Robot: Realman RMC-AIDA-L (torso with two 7-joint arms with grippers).
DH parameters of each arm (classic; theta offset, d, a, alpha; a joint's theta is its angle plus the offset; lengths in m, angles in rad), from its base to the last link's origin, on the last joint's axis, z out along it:
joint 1: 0 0.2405 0 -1.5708
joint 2: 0 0 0 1.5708
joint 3: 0 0.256 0 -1.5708
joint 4: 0 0 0 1.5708
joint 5: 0 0.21 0 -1.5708
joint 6: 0 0 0 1.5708
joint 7: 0 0.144 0 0
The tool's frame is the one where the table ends.
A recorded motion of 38 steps. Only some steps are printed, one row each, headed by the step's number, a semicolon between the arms.
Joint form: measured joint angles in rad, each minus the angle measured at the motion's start. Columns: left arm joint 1, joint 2, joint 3, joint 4, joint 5, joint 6, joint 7; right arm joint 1, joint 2, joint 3, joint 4, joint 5, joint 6, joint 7.
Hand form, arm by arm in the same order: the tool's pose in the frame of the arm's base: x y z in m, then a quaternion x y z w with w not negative. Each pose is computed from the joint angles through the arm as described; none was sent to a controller.
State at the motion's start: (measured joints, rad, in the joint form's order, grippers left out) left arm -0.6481 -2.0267 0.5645 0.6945 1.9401 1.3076 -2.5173; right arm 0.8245 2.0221 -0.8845 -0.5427 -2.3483 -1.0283 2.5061
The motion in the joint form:
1: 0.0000 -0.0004 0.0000 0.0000 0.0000 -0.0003 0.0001; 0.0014 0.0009 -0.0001 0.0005 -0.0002 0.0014 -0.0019
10: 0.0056 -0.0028 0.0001 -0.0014 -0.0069 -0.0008 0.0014; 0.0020 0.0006 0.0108 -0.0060 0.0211 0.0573 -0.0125
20: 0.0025 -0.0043 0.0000 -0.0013 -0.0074 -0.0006 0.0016; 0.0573 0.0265 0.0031 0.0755 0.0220 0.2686 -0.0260
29: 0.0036 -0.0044 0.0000 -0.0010 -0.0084 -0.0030 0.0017; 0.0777 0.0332 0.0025 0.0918 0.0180 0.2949 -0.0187
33: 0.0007 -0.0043 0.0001 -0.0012 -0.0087 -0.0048 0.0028; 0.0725 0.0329 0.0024 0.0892 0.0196 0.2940 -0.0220
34: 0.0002 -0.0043 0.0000 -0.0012 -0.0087 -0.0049 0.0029; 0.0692 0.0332 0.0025 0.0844 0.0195 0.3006 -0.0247
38: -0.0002 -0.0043 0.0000 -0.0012 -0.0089 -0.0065 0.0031; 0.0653 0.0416 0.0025 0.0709 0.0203 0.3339 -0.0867
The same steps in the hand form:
1: -0.2487 0.4061 0.0584 -0.65504 -0.64707 -0.36969 0.12471; 0.2432 0.4288 -0.0170 -0.78274 0.57831 0.07717 0.21659
10: -0.2501 0.4047 0.0576 -0.65205 -0.64868 -0.37244 0.12384; 0.2422 0.4381 -0.0105 -0.77636 0.57318 0.09898 0.24275
20: -0.2485 0.4053 0.0570 -0.65291 -0.64775 -0.37298 0.12251; 0.2354 0.4562 -0.0242 -0.76426 0.55879 0.11247 0.30169
29: -0.2491 0.4054 0.0573 -0.65205 -0.64805 -0.37357 0.12375; 0.2292 0.4595 -0.0288 -0.76414 0.55680 0.11419 0.30500
33: -0.2481 0.4063 0.0573 -0.65296 -0.64687 -0.37389 0.12416; 0.2310 0.4587 -0.0281 -0.76372 0.55701 0.11408 0.30570
34: -0.2479 0.4064 0.0574 -0.65311 -0.64668 -0.37396 0.12415; 0.2319 0.4594 -0.0267 -0.76306 0.55518 0.11528 0.31020
38: -0.2478 0.4067 0.0575 -0.65297 -0.64656 -0.37418 0.12481; 0.2312 0.4625 -0.0249 -0.77557 0.52697 0.11298 0.32869

